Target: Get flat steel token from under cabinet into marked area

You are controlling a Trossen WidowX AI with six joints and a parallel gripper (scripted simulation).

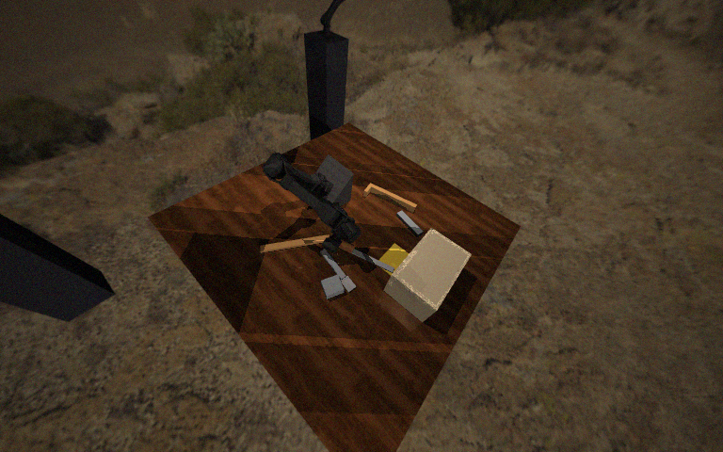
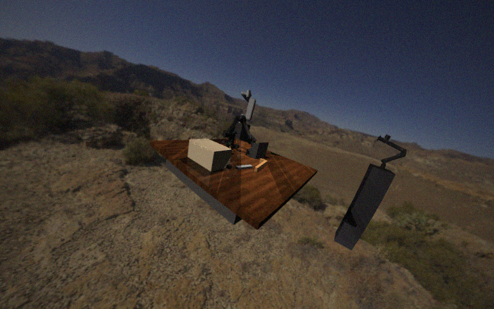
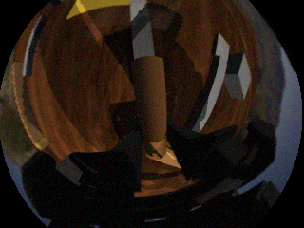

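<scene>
My gripper tip is now 110 mm short of the grey scraper and 100 mm to the left of it. Also, from my gripper tip: wooden stick (130 mm behind, 130 mm to the right); then grey block (130 mm ahead, 170 mm to the right, 10 mm above); then grey bar (170 mm ahead, 340 mm to the left).
</scene>
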